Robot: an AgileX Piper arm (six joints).
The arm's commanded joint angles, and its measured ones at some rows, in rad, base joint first. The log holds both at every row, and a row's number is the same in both.
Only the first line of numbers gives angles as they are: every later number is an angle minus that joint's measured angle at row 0.
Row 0, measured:
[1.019 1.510 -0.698 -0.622 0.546 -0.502]
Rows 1 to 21, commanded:
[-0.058 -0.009 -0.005 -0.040 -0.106 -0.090]
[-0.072 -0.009 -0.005 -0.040 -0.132 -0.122]
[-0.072 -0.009 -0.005 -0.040 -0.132 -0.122]
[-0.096 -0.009 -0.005 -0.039 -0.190 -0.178]
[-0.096 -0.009 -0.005 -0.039 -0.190 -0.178]
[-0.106 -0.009 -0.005 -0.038 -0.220 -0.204]
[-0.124 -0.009 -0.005 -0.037 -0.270 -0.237]
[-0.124 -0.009 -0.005 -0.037 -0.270 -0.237]
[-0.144 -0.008 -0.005 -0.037 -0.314 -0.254]
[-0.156 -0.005 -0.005 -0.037 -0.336 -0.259]
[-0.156 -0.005 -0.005 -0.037 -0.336 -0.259]
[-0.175 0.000 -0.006 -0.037 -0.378 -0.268]
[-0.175 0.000 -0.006 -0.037 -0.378 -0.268]
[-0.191 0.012 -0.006 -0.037 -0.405 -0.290]
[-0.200 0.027 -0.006 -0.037 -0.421 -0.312]
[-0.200 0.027 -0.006 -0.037 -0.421 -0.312]
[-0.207 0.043 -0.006 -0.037 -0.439 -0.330]
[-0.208 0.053 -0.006 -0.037 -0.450 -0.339]
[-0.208 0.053 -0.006 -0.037 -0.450 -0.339]
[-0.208 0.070 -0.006 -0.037 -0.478 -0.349]
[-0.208 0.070 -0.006 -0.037 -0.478 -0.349]
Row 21, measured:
[-0.203 0.060 0.000 -0.014 -0.386 -0.317]
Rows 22 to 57, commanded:
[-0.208 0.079 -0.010 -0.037 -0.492 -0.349]
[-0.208 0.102 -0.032 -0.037 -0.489 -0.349]
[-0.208 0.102 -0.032 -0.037 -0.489 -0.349]
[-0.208 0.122 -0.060 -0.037 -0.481 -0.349]
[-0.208 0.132 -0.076 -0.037 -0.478 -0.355]
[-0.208 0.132 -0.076 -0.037 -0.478 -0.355]
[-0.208 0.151 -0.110 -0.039 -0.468 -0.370]
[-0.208 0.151 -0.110 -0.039 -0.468 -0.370]
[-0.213 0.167 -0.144 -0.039 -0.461 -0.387]
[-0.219 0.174 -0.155 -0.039 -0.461 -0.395]
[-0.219 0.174 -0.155 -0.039 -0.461 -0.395]
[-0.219 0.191 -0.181 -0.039 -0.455 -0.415]
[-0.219 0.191 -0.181 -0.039 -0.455 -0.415]
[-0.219 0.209 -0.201 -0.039 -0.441 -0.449]
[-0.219 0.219 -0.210 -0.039 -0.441 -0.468]
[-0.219 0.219 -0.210 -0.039 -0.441 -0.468]
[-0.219 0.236 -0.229 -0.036 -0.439 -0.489]
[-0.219 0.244 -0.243 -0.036 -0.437 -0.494]
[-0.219 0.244 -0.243 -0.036 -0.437 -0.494]
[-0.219 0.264 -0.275 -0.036 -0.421 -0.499]
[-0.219 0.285 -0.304 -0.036 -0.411 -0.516]
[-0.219 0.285 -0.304 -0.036 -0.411 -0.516]
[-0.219 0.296 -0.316 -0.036 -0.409 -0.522]
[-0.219 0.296 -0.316 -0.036 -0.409 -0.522]
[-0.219 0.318 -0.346 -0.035 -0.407 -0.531]
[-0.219 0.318 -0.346 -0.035 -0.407 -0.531]
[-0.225 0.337 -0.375 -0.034 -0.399 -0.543]
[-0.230 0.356 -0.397 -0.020 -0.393 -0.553]
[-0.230 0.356 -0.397 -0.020 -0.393 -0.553]
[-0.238 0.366 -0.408 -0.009 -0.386 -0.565]
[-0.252 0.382 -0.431 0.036 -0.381 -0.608]
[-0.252 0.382 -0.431 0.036 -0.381 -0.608]
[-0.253 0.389 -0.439 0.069 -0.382 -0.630]
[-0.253 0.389 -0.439 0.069 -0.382 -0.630]
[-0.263 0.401 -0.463 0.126 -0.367 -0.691]
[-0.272 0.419 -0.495 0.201 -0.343 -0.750]
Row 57, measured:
[-0.260 0.413 -0.443 0.115 -0.319 -0.662]
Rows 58 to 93, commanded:
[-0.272 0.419 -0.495 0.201 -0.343 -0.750]
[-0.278 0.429 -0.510 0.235 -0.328 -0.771]
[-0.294 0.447 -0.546 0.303 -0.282 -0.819]
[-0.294 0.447 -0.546 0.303 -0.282 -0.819]
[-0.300 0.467 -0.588 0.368 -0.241 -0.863]
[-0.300 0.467 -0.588 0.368 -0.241 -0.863]
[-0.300 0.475 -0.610 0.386 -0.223 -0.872]
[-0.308 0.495 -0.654 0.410 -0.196 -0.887]
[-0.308 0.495 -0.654 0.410 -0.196 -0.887]
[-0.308 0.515 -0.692 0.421 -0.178 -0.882]
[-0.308 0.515 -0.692 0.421 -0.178 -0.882]
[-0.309 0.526 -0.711 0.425 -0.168 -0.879]
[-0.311 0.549 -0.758 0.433 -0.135 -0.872]
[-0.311 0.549 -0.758 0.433 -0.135 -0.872]
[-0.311 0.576 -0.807 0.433 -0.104 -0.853]
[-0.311 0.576 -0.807 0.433 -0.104 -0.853]
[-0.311 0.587 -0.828 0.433 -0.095 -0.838]
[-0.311 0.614 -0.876 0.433 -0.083 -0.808]
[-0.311 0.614 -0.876 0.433 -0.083 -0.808]
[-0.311 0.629 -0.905 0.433 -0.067 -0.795]
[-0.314 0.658 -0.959 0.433 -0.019 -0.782]
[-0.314 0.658 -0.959 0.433 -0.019 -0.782]
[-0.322 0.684 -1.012 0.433 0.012 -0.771]
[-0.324 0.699 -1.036 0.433 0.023 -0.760]
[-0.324 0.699 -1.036 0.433 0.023 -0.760]
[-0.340 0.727 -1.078 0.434 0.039 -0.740]
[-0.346 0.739 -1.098 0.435 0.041 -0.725]
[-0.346 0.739 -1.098 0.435 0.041 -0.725]
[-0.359 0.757 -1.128 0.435 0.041 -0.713]
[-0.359 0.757 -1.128 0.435 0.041 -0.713]
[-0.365 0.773 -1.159 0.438 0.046 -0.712]
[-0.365 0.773 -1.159 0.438 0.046 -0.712]
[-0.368 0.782 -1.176 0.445 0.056 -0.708]
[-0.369 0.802 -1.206 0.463 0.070 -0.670]
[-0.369 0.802 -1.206 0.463 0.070 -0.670]
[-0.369 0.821 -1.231 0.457 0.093 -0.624]
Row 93, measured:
[-0.370 0.815 -1.189 0.450 0.109 -0.681]
